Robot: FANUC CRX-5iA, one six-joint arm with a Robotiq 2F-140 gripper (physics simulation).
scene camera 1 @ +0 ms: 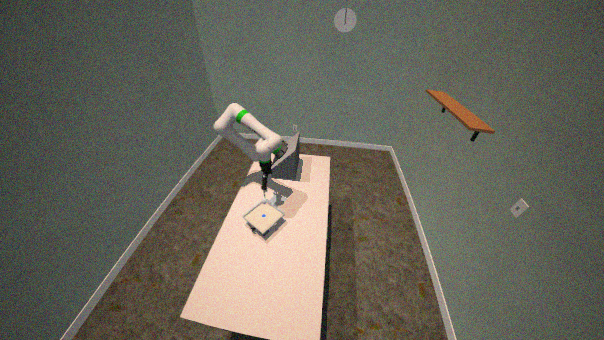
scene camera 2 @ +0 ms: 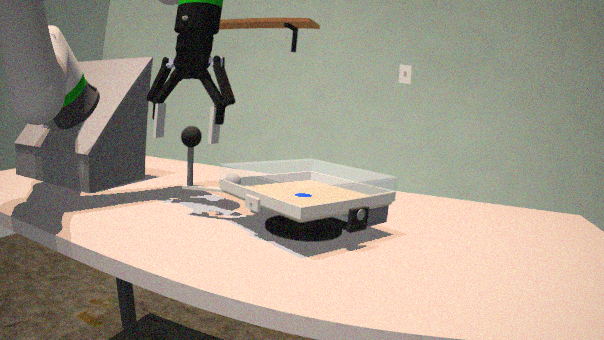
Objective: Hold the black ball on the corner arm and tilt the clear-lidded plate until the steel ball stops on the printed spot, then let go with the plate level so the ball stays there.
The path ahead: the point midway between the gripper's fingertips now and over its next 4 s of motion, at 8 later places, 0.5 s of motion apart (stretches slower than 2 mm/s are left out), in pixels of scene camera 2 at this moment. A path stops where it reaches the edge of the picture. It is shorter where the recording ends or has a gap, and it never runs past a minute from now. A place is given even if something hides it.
My gripper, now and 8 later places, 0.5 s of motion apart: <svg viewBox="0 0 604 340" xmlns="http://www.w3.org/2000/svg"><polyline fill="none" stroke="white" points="184,140 187,140 189,149 190,144 192,123 187,141 187,157 187,163 191,168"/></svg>
